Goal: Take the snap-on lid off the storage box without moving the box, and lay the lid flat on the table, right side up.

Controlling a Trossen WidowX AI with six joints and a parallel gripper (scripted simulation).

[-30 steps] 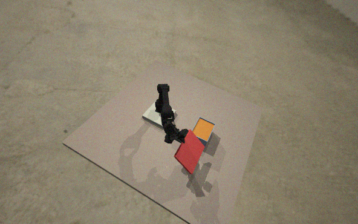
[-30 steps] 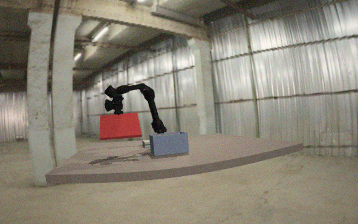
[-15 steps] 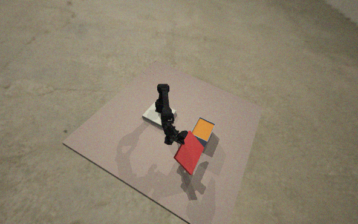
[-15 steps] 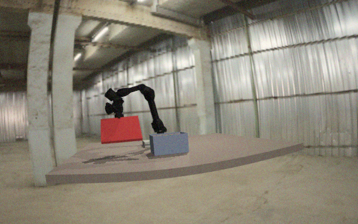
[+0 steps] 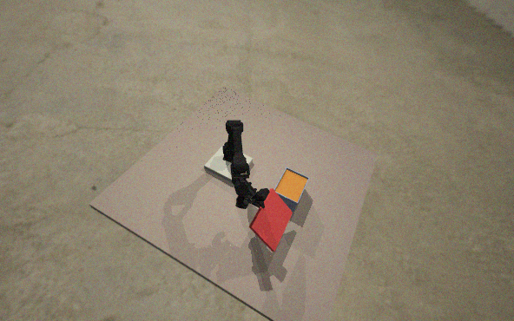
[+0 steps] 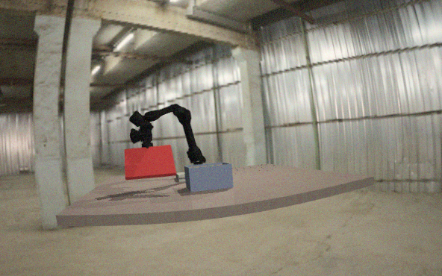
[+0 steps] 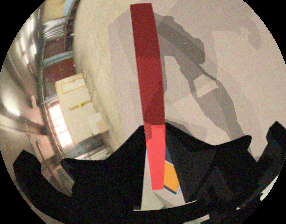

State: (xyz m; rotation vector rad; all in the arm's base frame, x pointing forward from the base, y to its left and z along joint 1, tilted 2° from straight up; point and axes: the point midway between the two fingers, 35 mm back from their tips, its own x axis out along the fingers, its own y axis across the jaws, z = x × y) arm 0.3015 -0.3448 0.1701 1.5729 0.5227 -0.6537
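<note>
Right now my gripper tip is 70 mm short of the red lid, 10 mm to the left of it and 50 mm above it. Round my gripper tip: blue storage box (100 mm ahead, 270 mm to the left, 150 mm below).
</note>
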